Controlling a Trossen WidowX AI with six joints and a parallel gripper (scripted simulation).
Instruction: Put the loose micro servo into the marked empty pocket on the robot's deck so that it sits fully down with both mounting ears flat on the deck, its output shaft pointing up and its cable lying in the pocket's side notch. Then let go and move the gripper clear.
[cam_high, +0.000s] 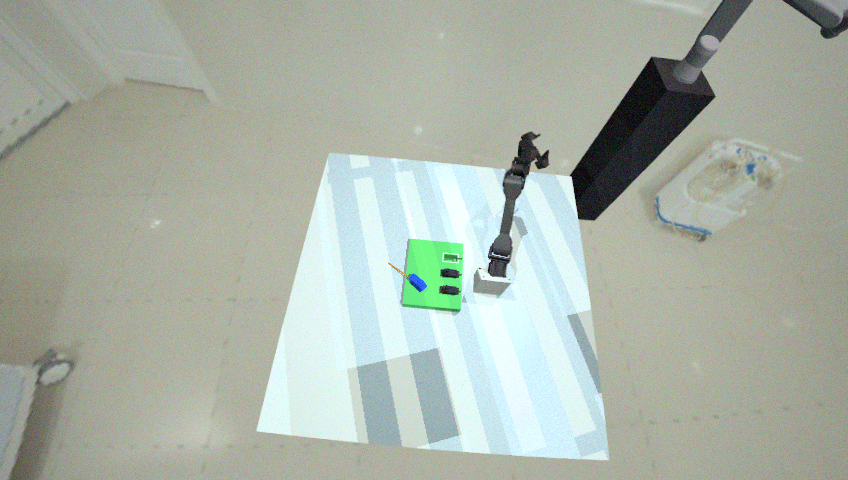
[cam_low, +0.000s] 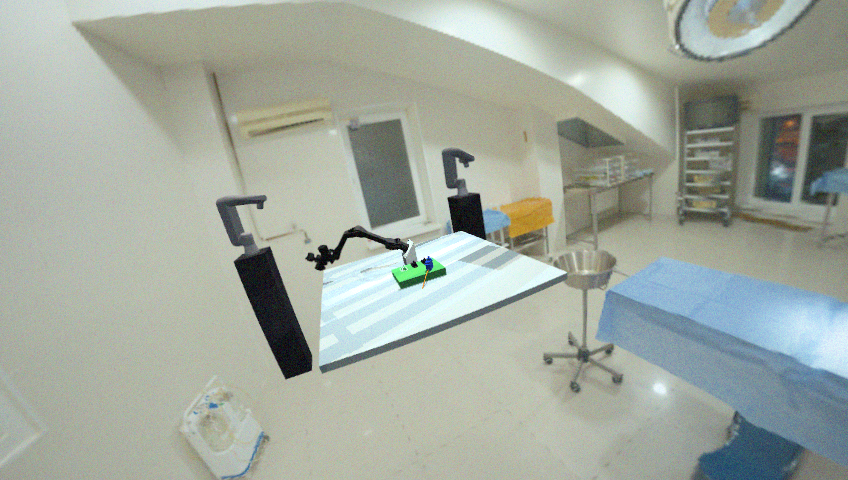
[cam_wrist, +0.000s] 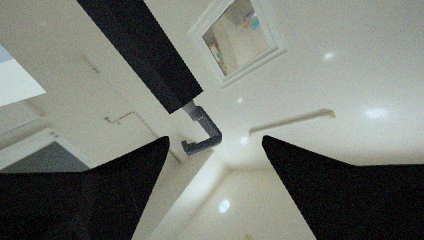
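The green deck is 560 mm ahead of my gripper tip, 670 mm to the left of it and 150 mm below it.
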